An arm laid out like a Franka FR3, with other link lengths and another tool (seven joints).
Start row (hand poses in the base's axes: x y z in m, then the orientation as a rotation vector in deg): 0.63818 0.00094 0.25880 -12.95 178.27 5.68
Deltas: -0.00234 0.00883 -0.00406 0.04 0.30 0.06; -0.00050 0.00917 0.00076 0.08 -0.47 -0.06; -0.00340 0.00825 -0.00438 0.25 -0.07 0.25; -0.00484 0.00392 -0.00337 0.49 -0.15 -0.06; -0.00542 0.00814 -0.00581 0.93 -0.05 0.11; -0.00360 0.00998 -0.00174 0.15 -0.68 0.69; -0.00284 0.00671 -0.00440 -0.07 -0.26 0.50; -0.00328 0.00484 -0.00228 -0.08 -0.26 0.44; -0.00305 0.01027 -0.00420 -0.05 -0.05 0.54; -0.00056 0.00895 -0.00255 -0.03 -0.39 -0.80; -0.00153 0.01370 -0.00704 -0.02 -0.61 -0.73; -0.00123 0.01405 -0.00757 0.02 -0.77 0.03; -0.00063 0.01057 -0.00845 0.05 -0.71 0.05; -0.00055 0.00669 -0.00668 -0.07 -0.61 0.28; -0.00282 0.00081 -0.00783 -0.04 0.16 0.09
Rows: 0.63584 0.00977 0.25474 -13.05 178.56 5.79; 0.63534 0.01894 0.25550 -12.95 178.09 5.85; 0.63194 0.02719 0.25112 -13.33 177.97 6.23; 0.62710 0.03111 0.24775 -13.22 177.76 6.97; 0.62168 0.03925 0.24194 -13.36 177.57 8.40; 0.61808 0.04923 0.24020 -14.42 176.82 8.54; 0.61524 0.05594 0.23580 -15.19 176.53 8.40; 0.61196 0.06078 0.23352 -15.87 176.25 8.25; 0.60891 0.07105 0.22932 -16.70 176.16 8.19; 0.60835 0.08000 0.22677 -15.46 175.86 8.04; 0.60682 0.09370 0.21973 -14.33 175.32 7.87; 0.60559 0.10775 0.21216 -14.37 174.55 7.77; 0.60496 0.11832 0.20371 -14.44 173.83 7.73; 0.60441 0.12501 0.19703 -14.86 173.21 7.54; 0.60159 0.12582 0.18920 -15.00 173.37 7.51
